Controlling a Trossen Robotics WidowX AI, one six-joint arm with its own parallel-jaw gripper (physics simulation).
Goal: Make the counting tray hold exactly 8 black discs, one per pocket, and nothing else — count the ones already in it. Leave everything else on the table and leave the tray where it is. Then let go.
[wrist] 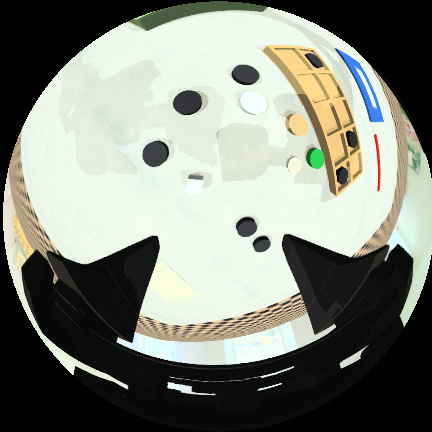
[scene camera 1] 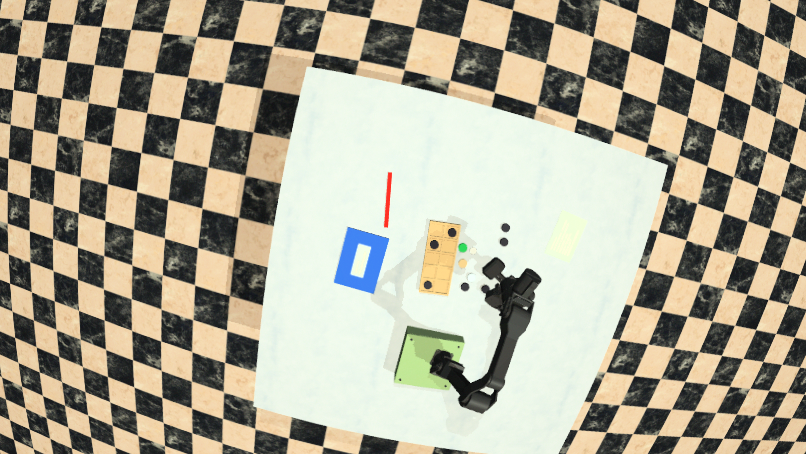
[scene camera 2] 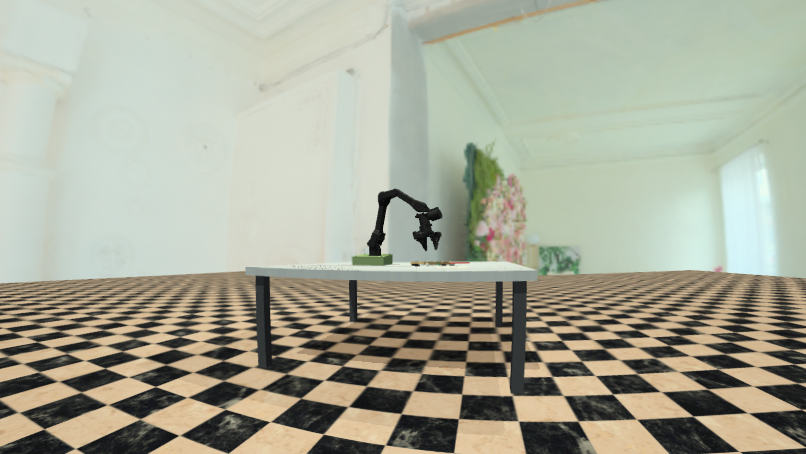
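Observation:
The tan counting tray (scene camera 1: 438,272) (wrist: 302,95) holds three black discs (scene camera 1: 451,232) (scene camera 1: 434,244) (scene camera 1: 427,284) in separate pockets; its other pockets look empty. Several loose black discs lie on the table. Two (scene camera 1: 505,227) (scene camera 1: 503,241) are close together, and also show in the wrist view (wrist: 261,244) (wrist: 246,227). Three more black discs (wrist: 245,74) (wrist: 187,102) (wrist: 155,153) form a spaced row on the base side; the last is hidden by the arm in scene camera 1. My gripper (scene camera 2: 430,249) (wrist: 221,241) is open and empty, raised above the table.
White (wrist: 253,102), tan (wrist: 297,124), green (scene camera 1: 462,247) (wrist: 315,158) and cream (wrist: 294,165) discs lie beside the tray. A white block (wrist: 195,185) stands near the loose discs. A blue frame (scene camera 1: 345,256), red stick (scene camera 1: 388,200) and pale yellow sheet (scene camera 1: 566,236) lie farther out.

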